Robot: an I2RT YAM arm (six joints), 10 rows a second.
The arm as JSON. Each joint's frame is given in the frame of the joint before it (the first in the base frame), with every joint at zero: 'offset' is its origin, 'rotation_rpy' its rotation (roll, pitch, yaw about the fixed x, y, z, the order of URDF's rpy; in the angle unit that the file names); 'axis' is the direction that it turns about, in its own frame. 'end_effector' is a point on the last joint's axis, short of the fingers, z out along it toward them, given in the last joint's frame.
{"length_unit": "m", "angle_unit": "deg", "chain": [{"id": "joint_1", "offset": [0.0, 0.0, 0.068], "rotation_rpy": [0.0, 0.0, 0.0], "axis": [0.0, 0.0, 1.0]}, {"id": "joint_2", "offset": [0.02, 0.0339, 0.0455], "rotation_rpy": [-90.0, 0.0, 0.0], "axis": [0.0, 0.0, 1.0]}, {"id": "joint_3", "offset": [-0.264, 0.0, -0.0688], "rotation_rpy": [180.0, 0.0, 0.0], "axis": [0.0, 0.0, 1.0]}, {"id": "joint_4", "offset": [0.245, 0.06, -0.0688], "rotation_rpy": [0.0, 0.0, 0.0], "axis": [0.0, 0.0, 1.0]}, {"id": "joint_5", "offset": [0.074, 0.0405, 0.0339], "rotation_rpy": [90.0, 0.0, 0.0], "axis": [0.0, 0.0, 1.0]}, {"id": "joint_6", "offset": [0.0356, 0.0, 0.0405], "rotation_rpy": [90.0, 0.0, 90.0], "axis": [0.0, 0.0, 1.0]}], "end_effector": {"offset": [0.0, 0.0, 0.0], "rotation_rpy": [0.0, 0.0, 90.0]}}
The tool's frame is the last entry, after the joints.
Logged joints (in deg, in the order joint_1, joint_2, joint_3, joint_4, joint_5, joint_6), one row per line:
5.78, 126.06, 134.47, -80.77, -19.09, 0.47
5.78, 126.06, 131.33, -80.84, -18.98, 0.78
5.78, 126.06, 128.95, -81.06, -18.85, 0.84
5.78, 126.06, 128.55, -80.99, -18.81, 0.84
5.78, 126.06, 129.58, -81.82, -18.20, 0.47
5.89, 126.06, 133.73, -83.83, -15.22, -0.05
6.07, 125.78, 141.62, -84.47, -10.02, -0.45
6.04, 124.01, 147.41, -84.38, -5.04, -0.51
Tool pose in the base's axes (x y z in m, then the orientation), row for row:
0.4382, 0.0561, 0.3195, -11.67, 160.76, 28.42
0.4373, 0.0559, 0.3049, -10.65, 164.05, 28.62
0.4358, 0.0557, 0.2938, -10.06, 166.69, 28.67
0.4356, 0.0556, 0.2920, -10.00, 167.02, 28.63
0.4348, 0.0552, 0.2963, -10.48, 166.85, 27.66
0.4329, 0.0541, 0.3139, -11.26, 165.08, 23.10
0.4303, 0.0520, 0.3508, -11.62, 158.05, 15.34
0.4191, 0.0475, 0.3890, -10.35, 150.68, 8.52
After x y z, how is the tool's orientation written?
As a rotation vector, in degrees.
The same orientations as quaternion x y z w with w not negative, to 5 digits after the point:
-0.07058, 0.97227, 0.17188, 0.14203
-0.06340, 0.97666, 0.17039, 0.11435
-0.05912, 0.97961, 0.16849, 0.09205
-0.05867, 0.97998, 0.16798, 0.08932
-0.06158, 0.98048, 0.16254, 0.09192
-0.06697, 0.98181, 0.13739, 0.11261
-0.07179, 0.97639, 0.09477, 0.18037
-0.06628, 0.96493, 0.05456, 0.24805

